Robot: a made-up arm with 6 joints.
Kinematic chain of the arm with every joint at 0, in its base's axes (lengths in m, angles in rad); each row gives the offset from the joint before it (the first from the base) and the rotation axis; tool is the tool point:
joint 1: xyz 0 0 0.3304 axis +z
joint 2: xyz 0 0 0 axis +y
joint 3: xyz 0 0 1.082 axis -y
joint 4: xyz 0 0 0 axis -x
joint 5: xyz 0.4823 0 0 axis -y
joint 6: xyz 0 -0.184 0 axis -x
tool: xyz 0 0 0
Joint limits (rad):
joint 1: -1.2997..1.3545
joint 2: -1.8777..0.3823
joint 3: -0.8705..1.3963
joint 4: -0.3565..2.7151
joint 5: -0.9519..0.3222
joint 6: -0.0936..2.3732
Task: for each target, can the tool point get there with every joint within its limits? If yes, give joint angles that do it. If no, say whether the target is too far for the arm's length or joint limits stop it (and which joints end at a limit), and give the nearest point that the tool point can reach.
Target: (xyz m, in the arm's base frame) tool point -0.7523 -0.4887 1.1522
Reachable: yes | joints 0.4771 -1.2588 -0.2836 1.0680 -0.4935 0.1473
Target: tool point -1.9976 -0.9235 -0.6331
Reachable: no: too far | nearest point -1.3481 -0.6232 -0.2425 | short by 0.815 m
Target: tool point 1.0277 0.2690 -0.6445
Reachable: no: joint limits stop it (at a limit: joint 2, joint 4) | nearest point 0.5547 0.1452 0.8693 | short by 1.591 m
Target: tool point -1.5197 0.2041 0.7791
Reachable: yes | joints -0.1493 -1.2974 1.1741 1.4387 0.2037 0.7891
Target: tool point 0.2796 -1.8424 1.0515
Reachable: no: too far | nearest point -0.1305 -1.4479 0.9283 | short by 0.582 m
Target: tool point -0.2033 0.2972 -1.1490
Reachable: no: joint limits stop it (at a limit: joint 2, joint 3) | nearest point -0.8386 1.2259 -0.2425 | short by 1.445 m
